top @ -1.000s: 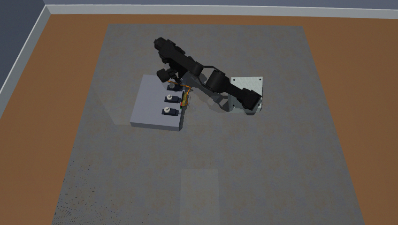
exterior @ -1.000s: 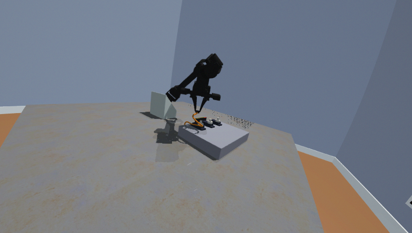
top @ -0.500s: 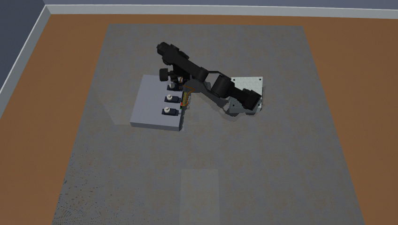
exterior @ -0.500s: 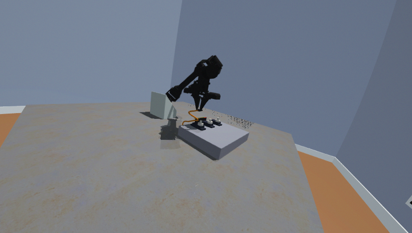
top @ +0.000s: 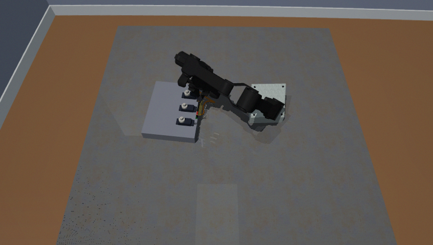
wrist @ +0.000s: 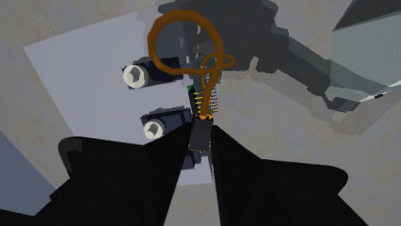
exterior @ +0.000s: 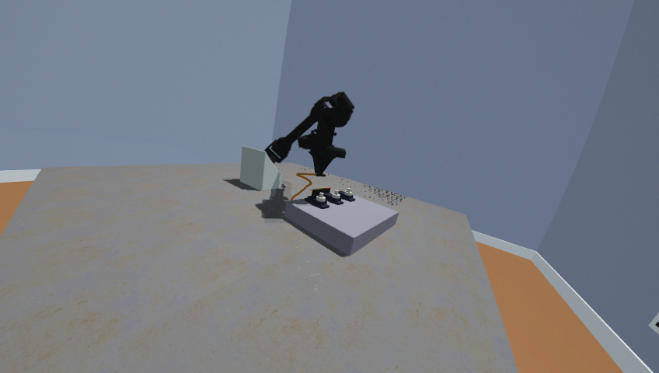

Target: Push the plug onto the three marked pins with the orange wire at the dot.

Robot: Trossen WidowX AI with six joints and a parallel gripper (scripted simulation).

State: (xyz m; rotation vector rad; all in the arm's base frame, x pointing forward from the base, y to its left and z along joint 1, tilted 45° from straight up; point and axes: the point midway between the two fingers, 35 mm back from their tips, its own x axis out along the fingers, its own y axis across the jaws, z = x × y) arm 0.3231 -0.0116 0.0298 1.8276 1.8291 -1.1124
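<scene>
Right now my gripper tip is 10 mm short of the red band, 50 mm to the right of it and 50 mm above it. The rest, counted from my gripper tip: grey printed holder (170 mm ahead, 20 mm to the left, 100 mm below); green strip (10 mm ahead, 20 mm to the left, 80 mm below).
</scene>
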